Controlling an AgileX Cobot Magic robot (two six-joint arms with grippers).
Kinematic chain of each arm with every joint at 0, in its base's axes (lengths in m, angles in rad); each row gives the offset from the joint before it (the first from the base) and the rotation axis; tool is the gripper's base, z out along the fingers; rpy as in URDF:
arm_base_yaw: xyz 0 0 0.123 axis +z
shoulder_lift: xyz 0 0 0 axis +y
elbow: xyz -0.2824 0 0.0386 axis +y
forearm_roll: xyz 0.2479 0 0.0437 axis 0.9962 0 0.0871
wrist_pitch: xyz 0 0 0 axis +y
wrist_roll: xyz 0.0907 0 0.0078 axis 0.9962 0 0.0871
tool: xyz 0 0 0 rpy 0 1.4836 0
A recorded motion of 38 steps. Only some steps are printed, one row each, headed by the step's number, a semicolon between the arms.
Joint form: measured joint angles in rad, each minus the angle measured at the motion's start. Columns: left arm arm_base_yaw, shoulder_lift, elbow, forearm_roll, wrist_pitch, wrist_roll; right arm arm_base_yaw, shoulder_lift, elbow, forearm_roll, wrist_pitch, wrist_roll.
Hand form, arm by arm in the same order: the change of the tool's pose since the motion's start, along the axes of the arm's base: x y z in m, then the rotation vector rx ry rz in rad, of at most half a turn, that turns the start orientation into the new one. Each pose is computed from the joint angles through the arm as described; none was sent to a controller.
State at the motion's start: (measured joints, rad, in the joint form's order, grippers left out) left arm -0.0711 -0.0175 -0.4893 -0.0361 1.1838 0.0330; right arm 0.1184 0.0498 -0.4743 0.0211 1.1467 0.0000
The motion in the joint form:
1: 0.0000 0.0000 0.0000 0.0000 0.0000 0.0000; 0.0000 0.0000 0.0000 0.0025 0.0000 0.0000
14: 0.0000 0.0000 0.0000 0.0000 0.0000 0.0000; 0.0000 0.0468 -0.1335 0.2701 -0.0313 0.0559
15: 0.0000 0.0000 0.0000 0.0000 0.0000 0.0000; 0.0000 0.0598 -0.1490 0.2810 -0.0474 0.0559
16: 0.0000 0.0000 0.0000 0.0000 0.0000 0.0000; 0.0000 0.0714 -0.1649 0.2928 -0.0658 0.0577
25: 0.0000 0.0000 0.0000 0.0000 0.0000 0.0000; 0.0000 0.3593 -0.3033 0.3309 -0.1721 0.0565
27: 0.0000 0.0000 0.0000 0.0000 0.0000 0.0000; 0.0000 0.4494 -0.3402 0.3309 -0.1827 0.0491
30: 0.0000 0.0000 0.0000 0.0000 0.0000 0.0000; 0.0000 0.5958 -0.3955 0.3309 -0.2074 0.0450
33: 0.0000 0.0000 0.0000 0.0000 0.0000 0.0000; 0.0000 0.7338 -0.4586 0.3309 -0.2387 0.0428
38: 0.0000 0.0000 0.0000 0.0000 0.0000 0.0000; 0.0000 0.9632 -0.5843 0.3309 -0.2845 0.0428
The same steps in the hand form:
1: 0.0000 0.0000 0.0000 0.0000 0.0000 0.0000; 0.0000 0.0002 0.0000 0.0022 0.0003 0.0012
14: 0.0000 0.0000 0.0000 0.0000 0.0000 0.0000; -0.0089 0.0208 0.0423 0.2898 -0.0755 0.1081
15: 0.0000 0.0000 0.0000 0.0000 0.0000 0.0000; -0.0078 0.0216 0.0481 0.3027 -0.0922 0.1123
16: 0.0000 0.0000 0.0000 0.0000 0.0000 0.0000; -0.0070 0.0224 0.0542 0.3185 -0.1123 0.1158
25: 0.0000 0.0000 0.0000 0.0000 0.0000 0.0000; 0.0446 0.0297 0.0963 0.3640 -0.0628 0.0947
27: 0.0000 0.0000 0.0000 0.0000 0.0000 0.0000; 0.0636 0.0318 0.1027 0.3563 -0.0225 0.0877
30: 0.0000 0.0000 0.0000 0.0000 0.0000 0.0000; 0.0974 0.0354 0.1087 0.3507 0.0423 0.0702
33: 0.0000 0.0000 0.0000 0.0000 0.0000 0.0000; 0.1314 0.0388 0.1139 0.3483 0.0851 0.0532
38: 0.0000 0.0000 0.0000 0.0000 0.0000 0.0000; 0.1912 0.0450 0.1180 0.3463 0.1424 0.0270

